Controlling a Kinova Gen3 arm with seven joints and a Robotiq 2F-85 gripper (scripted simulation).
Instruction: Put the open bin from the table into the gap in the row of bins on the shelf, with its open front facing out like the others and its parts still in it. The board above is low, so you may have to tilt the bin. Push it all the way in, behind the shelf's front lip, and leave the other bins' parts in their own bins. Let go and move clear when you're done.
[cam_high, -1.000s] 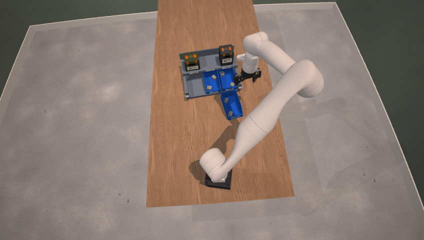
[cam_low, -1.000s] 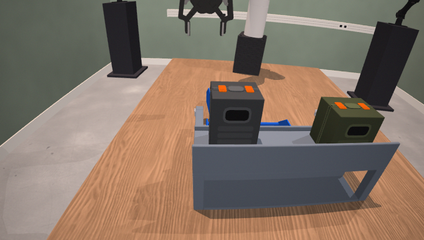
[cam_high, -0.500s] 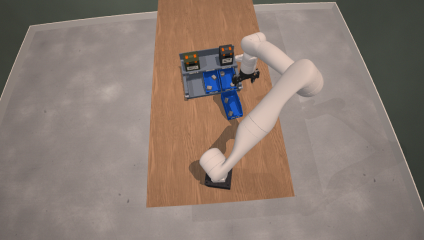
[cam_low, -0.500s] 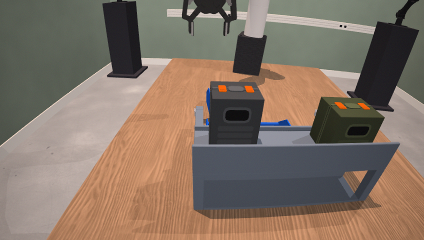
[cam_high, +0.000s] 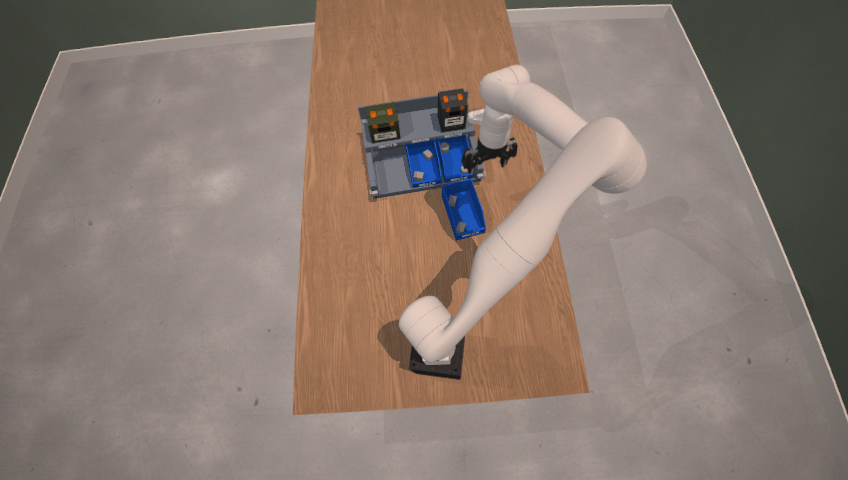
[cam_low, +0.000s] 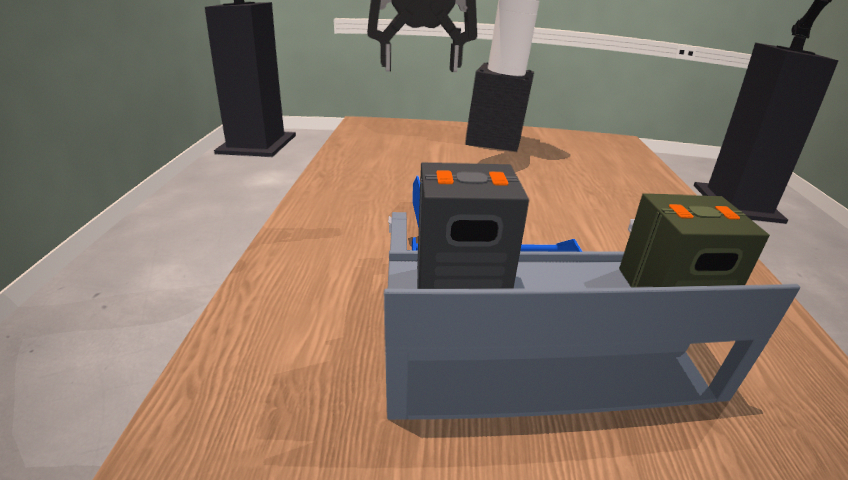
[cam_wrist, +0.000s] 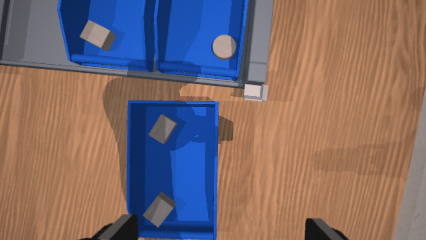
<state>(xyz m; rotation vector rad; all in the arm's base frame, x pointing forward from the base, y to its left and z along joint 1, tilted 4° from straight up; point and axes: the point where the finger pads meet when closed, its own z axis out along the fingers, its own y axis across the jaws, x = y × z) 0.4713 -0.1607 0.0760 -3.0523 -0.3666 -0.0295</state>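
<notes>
My hand is 30 mm short of the grey part, 80 mm to the right of it and 250 mm above it. Round my hand: grey shelf 200 mm ahead, 180 mm to the left, 190 mm below.
</notes>
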